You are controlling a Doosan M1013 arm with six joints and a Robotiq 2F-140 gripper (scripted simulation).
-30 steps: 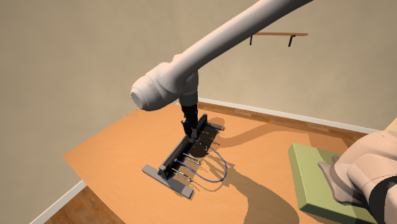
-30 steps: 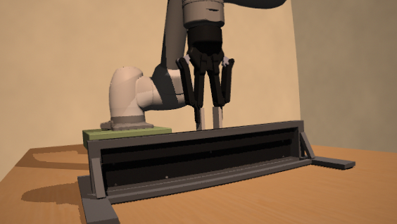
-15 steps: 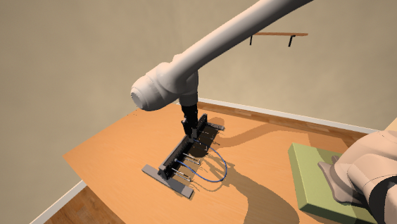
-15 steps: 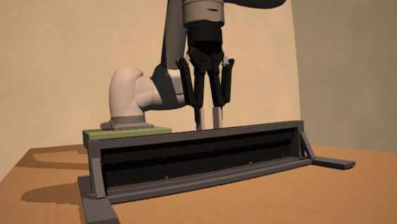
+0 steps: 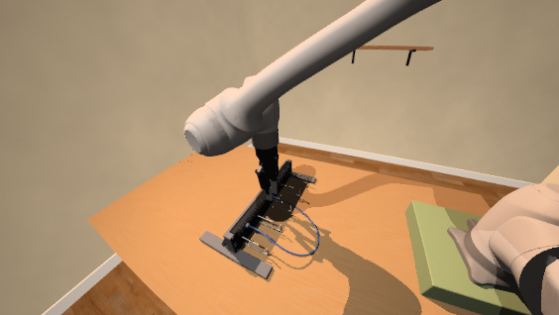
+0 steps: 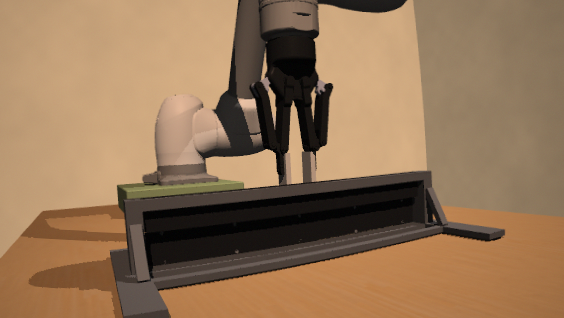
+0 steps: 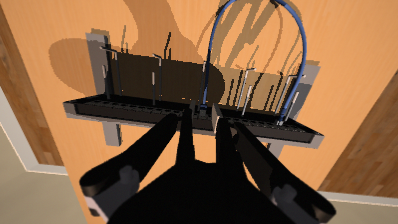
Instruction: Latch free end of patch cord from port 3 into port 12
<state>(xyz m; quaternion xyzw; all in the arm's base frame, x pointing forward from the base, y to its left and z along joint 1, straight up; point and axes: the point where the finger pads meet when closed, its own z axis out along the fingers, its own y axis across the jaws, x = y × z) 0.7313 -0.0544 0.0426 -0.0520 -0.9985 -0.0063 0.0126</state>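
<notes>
My gripper is now 30 mm above the plug and 10 mm short of it.
</notes>
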